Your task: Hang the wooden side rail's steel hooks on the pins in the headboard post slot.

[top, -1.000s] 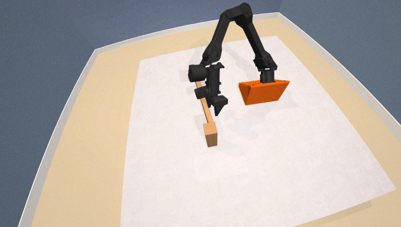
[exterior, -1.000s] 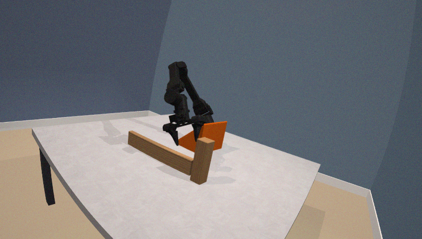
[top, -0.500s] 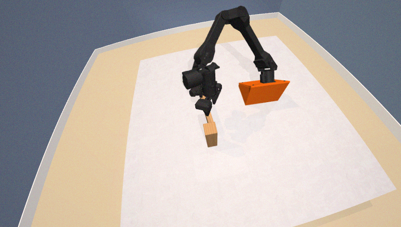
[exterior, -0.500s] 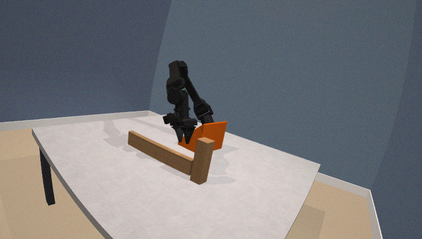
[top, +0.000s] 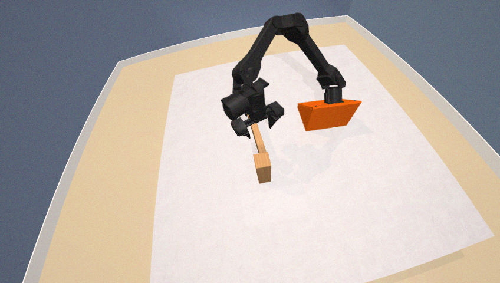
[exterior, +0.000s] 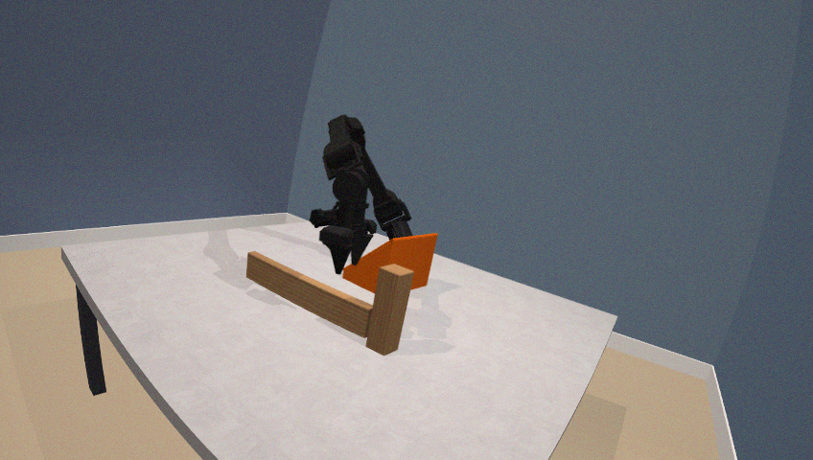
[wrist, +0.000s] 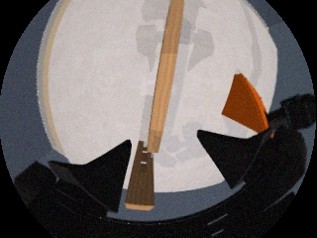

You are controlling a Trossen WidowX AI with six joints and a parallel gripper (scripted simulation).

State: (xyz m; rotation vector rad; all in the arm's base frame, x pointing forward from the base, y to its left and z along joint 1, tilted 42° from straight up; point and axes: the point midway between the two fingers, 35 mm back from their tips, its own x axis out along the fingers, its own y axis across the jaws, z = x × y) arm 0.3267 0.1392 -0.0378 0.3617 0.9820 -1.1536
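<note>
Now: the headboard post 140 mm to the left of my gripper tip and 40 mm below it.
</note>
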